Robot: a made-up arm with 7 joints. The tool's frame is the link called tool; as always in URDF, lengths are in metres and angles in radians.
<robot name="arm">
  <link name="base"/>
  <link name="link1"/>
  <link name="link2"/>
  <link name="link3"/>
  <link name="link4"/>
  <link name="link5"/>
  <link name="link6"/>
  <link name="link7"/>
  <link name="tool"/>
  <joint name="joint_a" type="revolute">
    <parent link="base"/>
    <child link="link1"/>
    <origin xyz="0 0 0.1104"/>
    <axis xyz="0 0 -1"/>
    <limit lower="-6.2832" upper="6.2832"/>
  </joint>
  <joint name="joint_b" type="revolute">
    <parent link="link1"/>
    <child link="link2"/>
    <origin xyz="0 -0.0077 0.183"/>
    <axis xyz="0 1 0"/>
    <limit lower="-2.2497" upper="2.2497"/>
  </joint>
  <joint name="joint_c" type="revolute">
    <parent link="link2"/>
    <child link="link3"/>
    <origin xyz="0 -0.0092 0.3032"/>
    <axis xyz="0 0 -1"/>
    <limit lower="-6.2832" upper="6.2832"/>
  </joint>
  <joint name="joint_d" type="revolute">
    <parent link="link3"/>
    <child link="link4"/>
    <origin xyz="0 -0.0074 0.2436"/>
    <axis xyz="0 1 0"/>
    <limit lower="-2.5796" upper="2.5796"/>
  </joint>
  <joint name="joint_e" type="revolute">
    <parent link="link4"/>
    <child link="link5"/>
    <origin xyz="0 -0.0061 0.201"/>
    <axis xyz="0 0 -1"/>
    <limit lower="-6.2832" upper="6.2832"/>
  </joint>
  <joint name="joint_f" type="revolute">
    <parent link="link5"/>
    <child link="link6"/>
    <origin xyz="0 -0.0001 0.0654"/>
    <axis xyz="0 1 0"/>
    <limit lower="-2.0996" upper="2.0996"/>
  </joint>
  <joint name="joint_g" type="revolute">
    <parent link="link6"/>
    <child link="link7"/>
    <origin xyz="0 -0.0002 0.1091"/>
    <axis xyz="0 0 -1"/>
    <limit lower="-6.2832" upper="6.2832"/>
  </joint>
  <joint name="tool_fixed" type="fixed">
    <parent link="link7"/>
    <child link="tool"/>
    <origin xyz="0 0 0" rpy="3.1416 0 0"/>
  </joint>
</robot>
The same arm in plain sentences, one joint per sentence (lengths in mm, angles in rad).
The arm has seven revolute joints in a row. What follows holds with every joint at zero, and every direction is one of the base frame's.
Joint 1 sits 110.4 mm along +z from the base frame's origin and rotates about -z, from -6.2832 to 6.2832 rad.
Joint 2 sits 7.7 mm along -y and 183 mm along +z from joint 1 and rotates about +y, from -2.2497 to 2.2497 rad.
Joint 3 sits 9.2 mm along -y and 303.2 mm along +z from joint 2 and rotates about -z, from -6.2832 to 6.2832 rad.
Joint 4 sits 7.4 mm along -y and 243.6 mm along +z from joint 3 and rotates about +y, from -2.5796 to 2.5796 rad.
Joint 5 sits 6.1 mm along -y and 201 mm along +z from joint 4 and rotates about -z, from -6.2832 to 6.2832 rad.
Joint 6 sits 0.1 mm along -y and 65.4 mm along +z from joint 5 and rotates about +y, from -2.0996 to 2.0996 rad.
Joint 7 sits 0.2 mm along -y and 109.1 mm along +z from joint 6 and rotates about -z, from -6.2832 to 6.2832 rad.
The tool frame, which is the frame that the pose is given for, sits at the same point as joint 7; its axes are the base frame's turned by roll -3.1416, pitch 0 and yaw 0 rad (as in URDF: about the fixed x, then y, then z).

